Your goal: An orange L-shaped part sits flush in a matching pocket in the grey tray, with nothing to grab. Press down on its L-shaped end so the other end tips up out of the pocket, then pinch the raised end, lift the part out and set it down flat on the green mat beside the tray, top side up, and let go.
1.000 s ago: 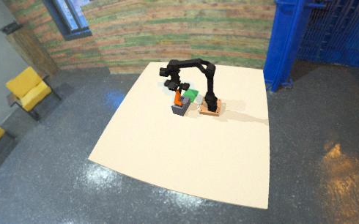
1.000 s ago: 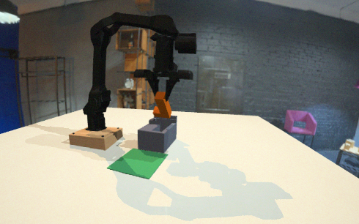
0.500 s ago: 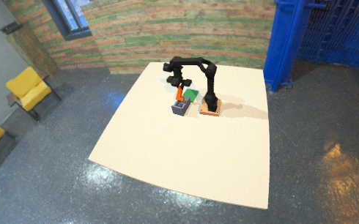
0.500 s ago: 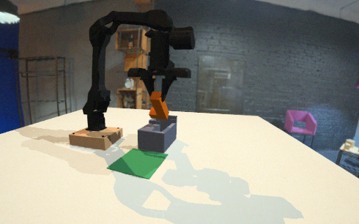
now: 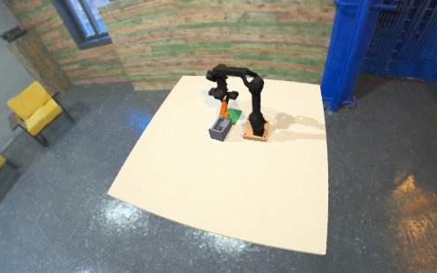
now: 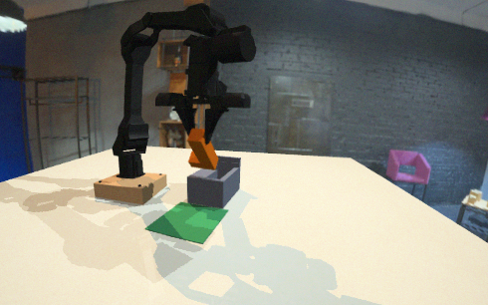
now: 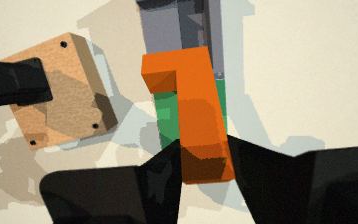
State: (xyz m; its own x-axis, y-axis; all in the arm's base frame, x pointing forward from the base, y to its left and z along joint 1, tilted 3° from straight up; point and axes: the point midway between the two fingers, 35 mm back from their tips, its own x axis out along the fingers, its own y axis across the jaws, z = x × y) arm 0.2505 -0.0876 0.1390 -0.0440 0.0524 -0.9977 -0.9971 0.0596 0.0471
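My gripper tip is 170 mm above the green mat, 40 mm to the left of it and 10 mm past it. Round my gripper tip: orange L-shaped part: 30 mm to the left, 30 mm below, 10 mm behind.
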